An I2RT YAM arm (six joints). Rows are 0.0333 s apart.
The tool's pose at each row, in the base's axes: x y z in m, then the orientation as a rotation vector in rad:
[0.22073 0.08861 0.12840 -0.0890 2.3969 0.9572]
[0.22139 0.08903 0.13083 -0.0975 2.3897 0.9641]
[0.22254 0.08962 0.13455 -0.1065 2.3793 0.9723]
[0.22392 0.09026 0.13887 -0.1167 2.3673 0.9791]
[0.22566 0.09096 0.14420 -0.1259 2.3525 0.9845]
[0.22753 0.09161 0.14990 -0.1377 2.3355 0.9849]
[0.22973 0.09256 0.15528 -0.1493 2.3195 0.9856]
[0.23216 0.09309 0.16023 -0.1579 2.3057 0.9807]
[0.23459 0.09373 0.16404 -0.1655 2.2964 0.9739]
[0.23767 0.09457 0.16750 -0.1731 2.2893 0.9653]
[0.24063 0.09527 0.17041 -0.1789 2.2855 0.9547]
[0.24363 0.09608 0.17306 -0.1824 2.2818 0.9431]
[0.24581 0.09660 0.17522 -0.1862 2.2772 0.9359]
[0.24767 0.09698 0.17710 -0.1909 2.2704 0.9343]
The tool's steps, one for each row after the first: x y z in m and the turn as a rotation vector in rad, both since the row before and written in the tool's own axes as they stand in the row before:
[-0.00175 0.00164 -0.00086 -0.0081 -0.0022 -0.0055]
[-0.00283 0.00244 -0.00126 -0.0099 -0.0045 -0.0064]
[-0.00335 0.00278 -0.00143 -0.0096 -0.0058 -0.0081]
[-0.00421 0.00333 -0.00175 -0.0092 -0.0089 -0.0088]
[-0.00458 0.00347 -0.00186 -0.0070 -0.0112 -0.0128]
[-0.00469 0.00334 -0.00124 -0.0070 -0.0102 -0.0123]
[-0.00474 0.00265 -0.00111 -0.0020 -0.0105 -0.0116]
[-0.00410 0.00197 -0.00038 0.0006 -0.0073 -0.0103]
[-0.00440 0.00164 0.00030 0.0024 -0.0057 -0.0102]
[-0.00401 0.00121 0.00045 0.0049 -0.0038 -0.0087]
[-0.00387 0.00109 0.00069 0.0062 -0.0046 -0.0076]
[-0.00297 0.00086 0.00034 0.0029 -0.0043 -0.0065]
[-0.00257 0.00069 0.00024 -0.0016 -0.0048 -0.0058]

